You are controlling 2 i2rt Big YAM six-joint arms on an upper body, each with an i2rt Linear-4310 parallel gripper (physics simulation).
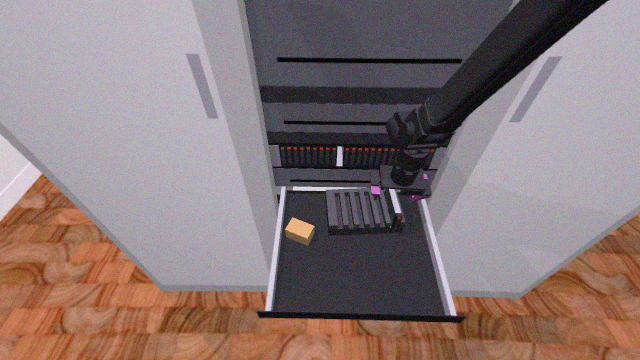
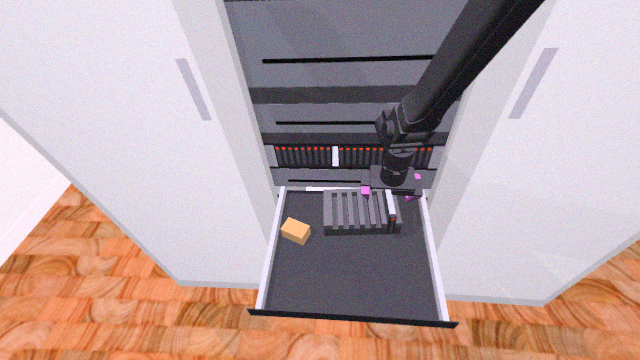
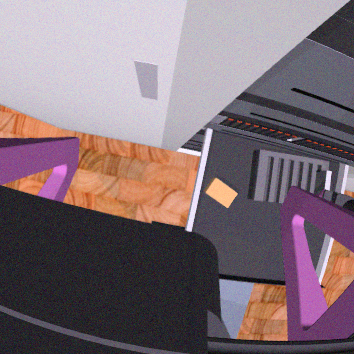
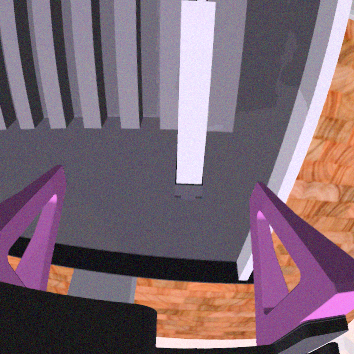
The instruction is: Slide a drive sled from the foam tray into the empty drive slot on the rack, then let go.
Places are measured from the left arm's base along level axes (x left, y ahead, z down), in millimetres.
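Pixels of known places: left gripper, fingertip midpoint: (image 3: pixel 185 174); right gripper, fingertip midpoint: (image 1: pixel 392 199) (image 2: pixel 386 199) (image 4: pixel 158 182).
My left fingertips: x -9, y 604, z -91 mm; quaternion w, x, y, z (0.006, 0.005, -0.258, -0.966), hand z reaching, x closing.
Ahead of a thing's pixels: the offset from my left fingertips to its top centre. "spot": to the spot under its first point.
A drive sled @(dx -419, dy +24, dz +525 mm) (image 1: pixel 396 202) (image 2: pixel 391 204) (image 3: pixel 328 180) (image 4: pixel 195 90) with a white side and an orange-marked front stands in the right end of the dark foam tray @(dx -343, dy +43, dz +581 mm) (image 1: pixel 355 231) (image 2: pixel 352 231) (image 3: pixel 254 175) (image 4: pixel 222 100). My right gripper (image 1: pixel 396 194) (image 2: pixel 389 194) (image 4: pixel 158 182) is open above the sled, its fingers apart on either side and not touching it. My left gripper (image 3: pixel 185 174) is open and empty, away from the tray. On the rack, a white upright strip @(spot: dx -273, dy +165, dz +502 mm) (image 1: pixel 340 156) (image 2: pixel 335 156) breaks the row of drives @(spot: dx -176, dy +123, dz +463 mm) (image 1: pixel 307 156) (image 2: pixel 302 156); whether it marks the empty slot is unclear.
The tray lies at the back of a pulled-out drawer with pale side walls @(spot: dx -99, dy -96, dz +604 mm) (image 1: pixel 276 250) (image 2: pixel 270 250) (image 3: pixel 199 180). An orange block @(dx -158, dy -29, dz +596 mm) (image 1: pixel 300 230) (image 2: pixel 296 230) (image 3: pixel 221 192) lies at its left. Open cabinet doors (image 1: pixel 125 150) (image 1: pixel 525 200) flank the rack. My right arm crosses in front of it.
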